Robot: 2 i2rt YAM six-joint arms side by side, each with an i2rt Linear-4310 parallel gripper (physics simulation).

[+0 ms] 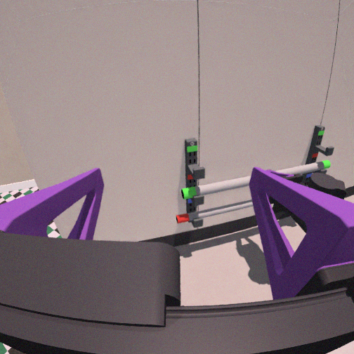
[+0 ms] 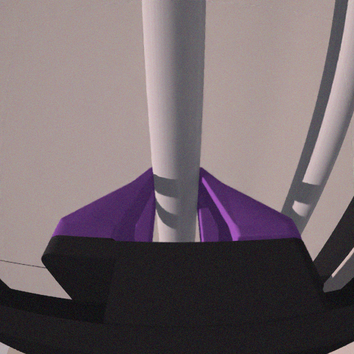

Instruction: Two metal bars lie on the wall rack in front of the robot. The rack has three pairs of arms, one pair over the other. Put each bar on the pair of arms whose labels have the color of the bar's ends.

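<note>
The thick grey bar with green ends [image 1: 225, 186] [image 2: 176, 100] crosses the wall rack [image 1: 192, 162] near its middle arms; contact with them cannot be made out. The thinner bar with red ends [image 1: 227, 210] [image 2: 327, 145] lies lower, at the bottom arms. The left upright shows a green label [image 1: 192, 149] at the top, a red label [image 1: 189, 177] in the middle and a blue label [image 1: 189, 201] at the bottom. My right gripper [image 2: 176, 175] is shut on the green-ended bar. My left gripper [image 1: 176, 175] is open and empty, away from the rack.
The right upright [image 1: 311, 150] stands partly behind the dark right arm [image 1: 327, 184]. Thin dark lines run up the wall [image 1: 125, 90] above both uprights. A green-and-white checkered surface [image 1: 17, 196] shows at the left. A dark strip runs along the foot of the wall.
</note>
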